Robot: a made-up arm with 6 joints.
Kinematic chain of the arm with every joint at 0, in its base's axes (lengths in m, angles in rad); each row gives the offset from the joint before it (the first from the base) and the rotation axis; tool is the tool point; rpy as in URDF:
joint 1: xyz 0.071 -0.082 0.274 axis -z
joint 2: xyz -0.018 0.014 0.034 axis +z
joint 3: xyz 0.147 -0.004 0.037 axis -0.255 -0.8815 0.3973
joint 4: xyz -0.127 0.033 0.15 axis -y
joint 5: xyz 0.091 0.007 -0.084 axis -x
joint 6: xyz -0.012 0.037 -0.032 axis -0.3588 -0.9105 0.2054
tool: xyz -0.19 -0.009 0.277 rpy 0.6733 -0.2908 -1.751
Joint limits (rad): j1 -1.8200..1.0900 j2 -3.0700..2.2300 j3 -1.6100..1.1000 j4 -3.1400..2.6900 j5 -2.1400..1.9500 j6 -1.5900..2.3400
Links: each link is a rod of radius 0.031 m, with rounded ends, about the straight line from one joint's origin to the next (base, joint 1, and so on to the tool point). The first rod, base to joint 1, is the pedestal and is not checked.
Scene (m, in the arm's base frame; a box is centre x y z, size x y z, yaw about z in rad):
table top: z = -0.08
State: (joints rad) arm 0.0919 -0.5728 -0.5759 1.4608 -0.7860 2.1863
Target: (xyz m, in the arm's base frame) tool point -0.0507 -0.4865 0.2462
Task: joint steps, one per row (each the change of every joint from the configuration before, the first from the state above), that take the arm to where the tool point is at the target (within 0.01 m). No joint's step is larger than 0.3 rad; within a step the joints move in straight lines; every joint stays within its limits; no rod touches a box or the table.
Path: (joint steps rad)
1: 0.2565 -0.2737 -0.1228 0.0790 0.1771 0.0769
2: 0.2564 -0.2736 -0.1228 0.0791 0.1771 0.0768

